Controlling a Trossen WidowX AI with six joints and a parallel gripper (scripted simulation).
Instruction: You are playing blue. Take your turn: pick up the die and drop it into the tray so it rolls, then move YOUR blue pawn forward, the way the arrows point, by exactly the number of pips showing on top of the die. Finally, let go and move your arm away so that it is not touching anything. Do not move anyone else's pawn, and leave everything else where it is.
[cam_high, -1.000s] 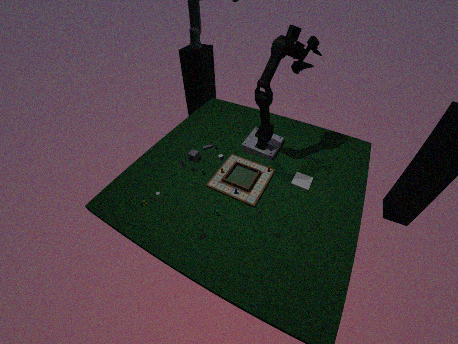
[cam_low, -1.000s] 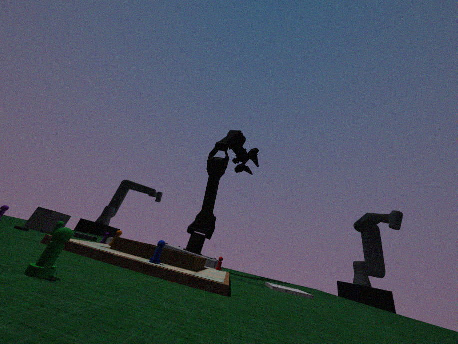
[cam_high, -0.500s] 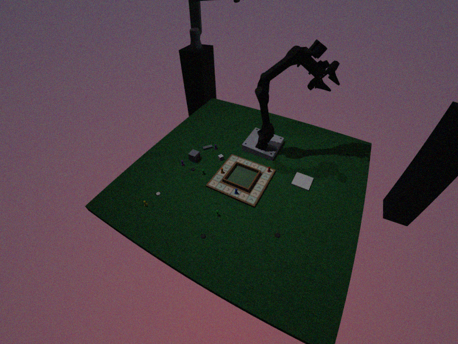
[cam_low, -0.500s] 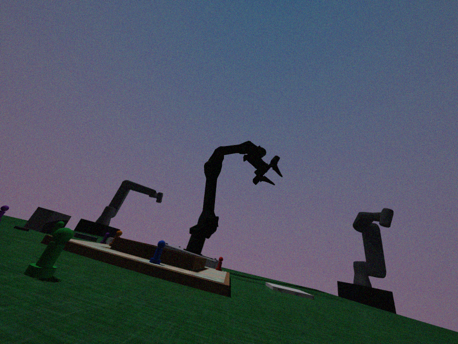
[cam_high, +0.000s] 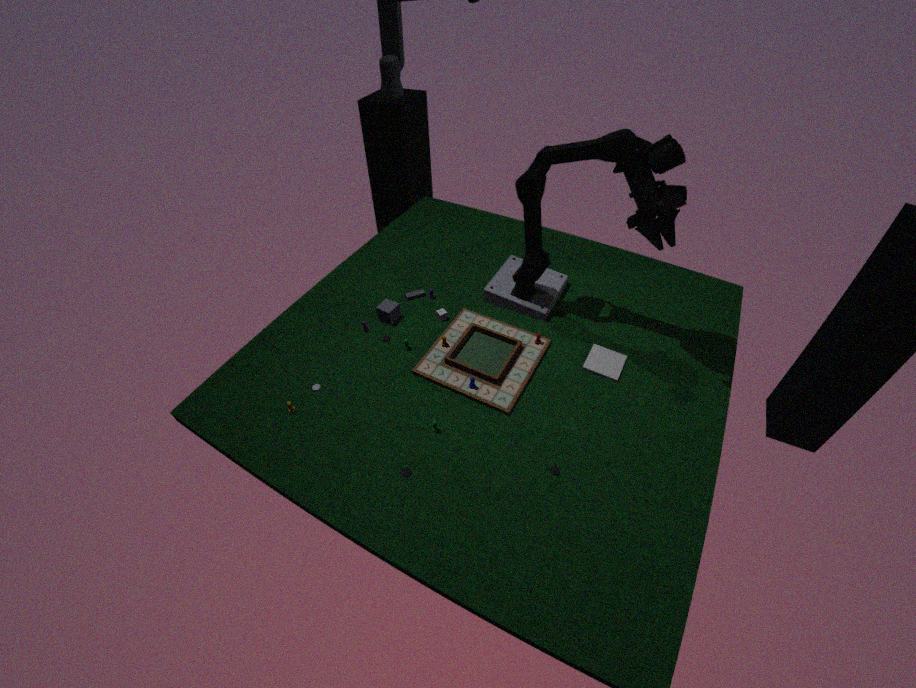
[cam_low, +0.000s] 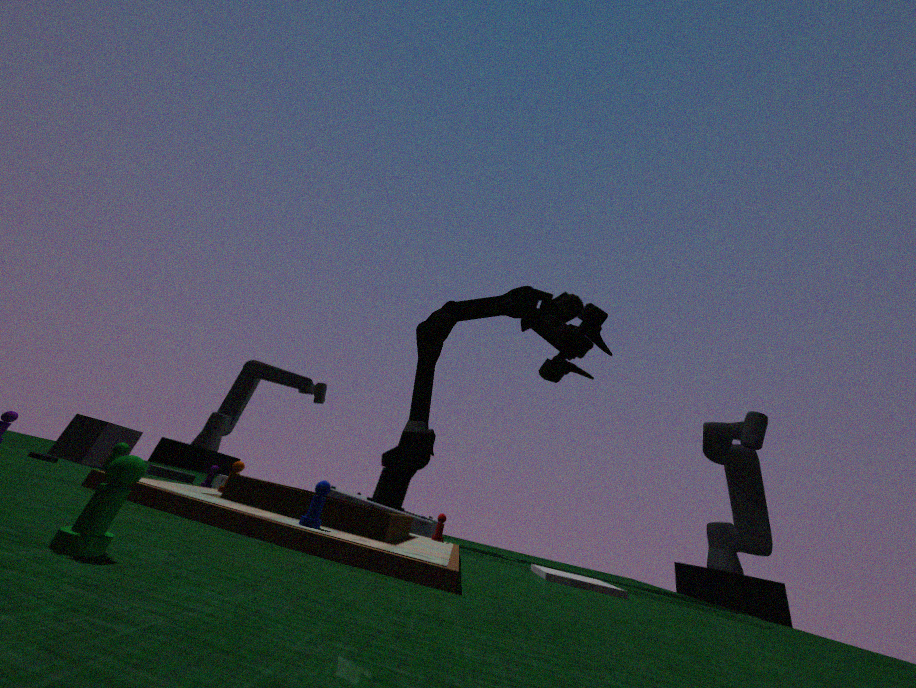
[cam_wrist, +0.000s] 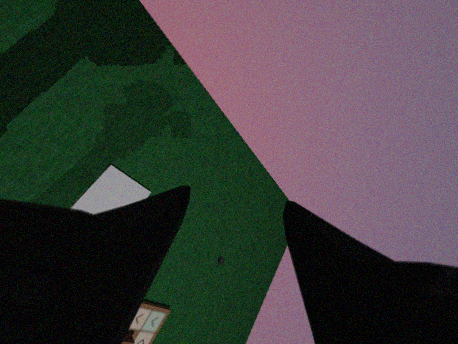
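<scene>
Right now the white die is 80 mm ahead of my gripper tip, 550 mm to the right of it and 350 mm below it. From my gripper tip the other things lie so: white plate: 50 mm ahead, 60 mm to the right, 360 mm below; red pawn: 60 mm ahead, 250 mm to the right, 340 mm below; green tray: 170 mm ahead, 370 mm to the right, 360 mm below.
</scene>
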